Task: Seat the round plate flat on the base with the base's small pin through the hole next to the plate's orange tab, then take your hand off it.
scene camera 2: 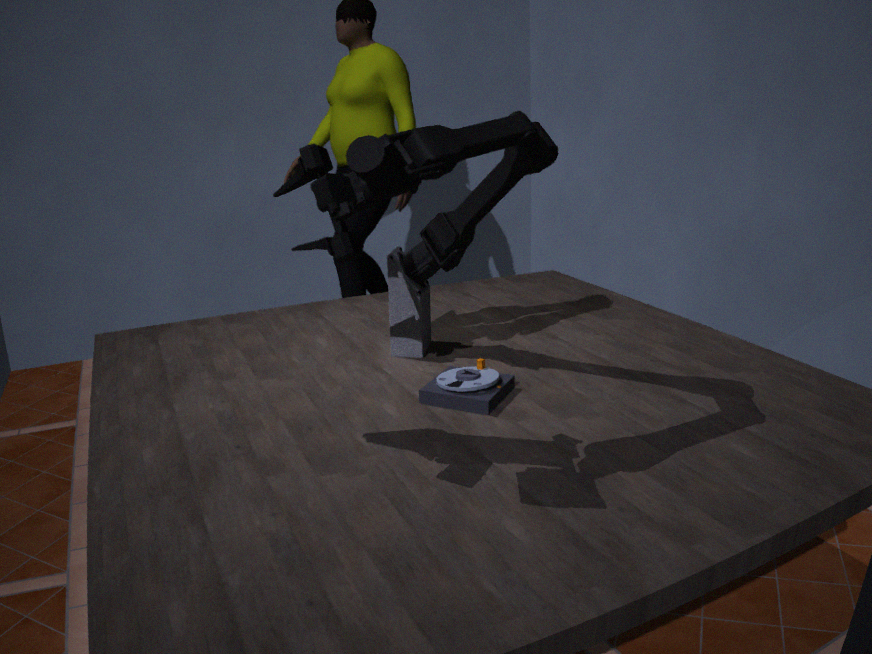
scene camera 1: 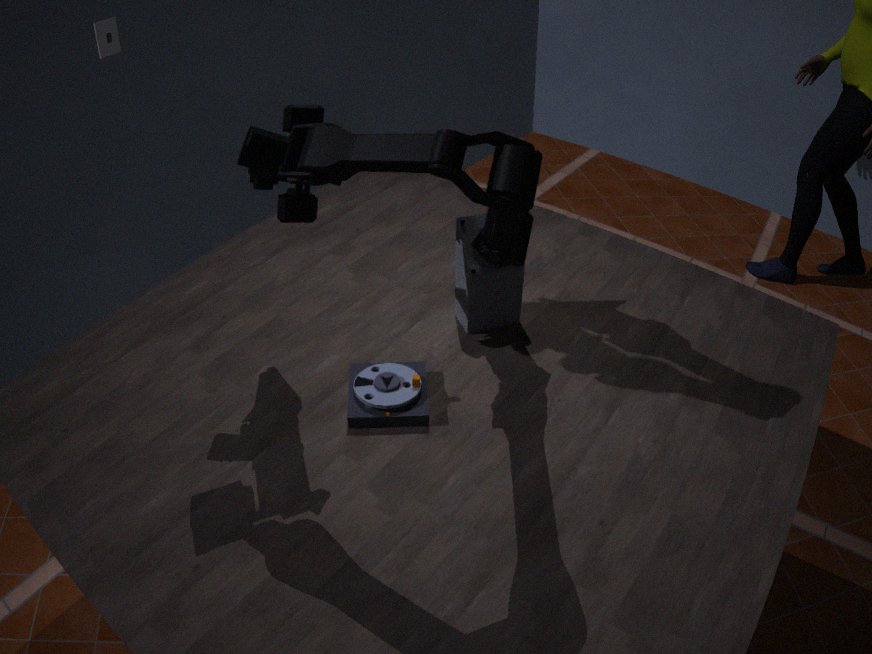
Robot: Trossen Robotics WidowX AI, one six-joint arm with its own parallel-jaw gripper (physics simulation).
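Places are measured from the arm's base along level axes (x up, y back, z right), in metres.
Where they show: gripper, fingertip midpoint: (scene camera 2: 283,222); arm's base at its link origin: (scene camera 2: 410,270) (scene camera 1: 495,242).
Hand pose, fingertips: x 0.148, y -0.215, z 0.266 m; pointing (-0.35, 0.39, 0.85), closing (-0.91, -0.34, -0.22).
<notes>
Things, the pixels of their top centre, and the offset from my fingertips. "pt": a spot on its surface instead. Level surfaces: height alone.
- round pale plate at its top centre: (scene camera 1: 386,375) (scene camera 2: 467,367) dy -0.062, dx -0.259, dz -0.283 m
- square dark base at its top centre: (scene camera 1: 387,380) (scene camera 2: 467,372) dy -0.062, dx -0.268, dz -0.284 m
- small orange mark at a spot on its surface: (scene camera 1: 387,413) (scene camera 2: 498,386) pt dy -0.101, dx -0.284, dz -0.324 m
- wooden table at its surface level: dx -0.309 m
The round pale plate (scene camera 1: 381,400) (scene camera 2: 484,382) lies on top of the square dark base (scene camera 1: 357,411) (scene camera 2: 454,401). It has several small holes, a dark wedge mark and a grey centre hub with a dark arrow. Its orange tab (scene camera 1: 416,381) (scene camera 2: 481,363) is at the right in the first view and on the far side in the second. A small orange mark (scene camera 1: 387,413) (scene camera 2: 499,386) shows on the base, about a quarter turn from the tab. The pin cannot be made out, nor whether the plate lies fully flat. My gripper (scene camera 2: 284,221) is open and empty, high above the table, well away from the plate.
The arm's grey pedestal (scene camera 1: 490,299) (scene camera 2: 408,309) stands on the wooden table (scene camera 1: 450,492) (scene camera 2: 281,506), behind the base. Dark arm shadows cross the table. A person in a yellow-green top (scene camera 1: 859,56) (scene camera 2: 362,91) stands beyond the table.
</notes>
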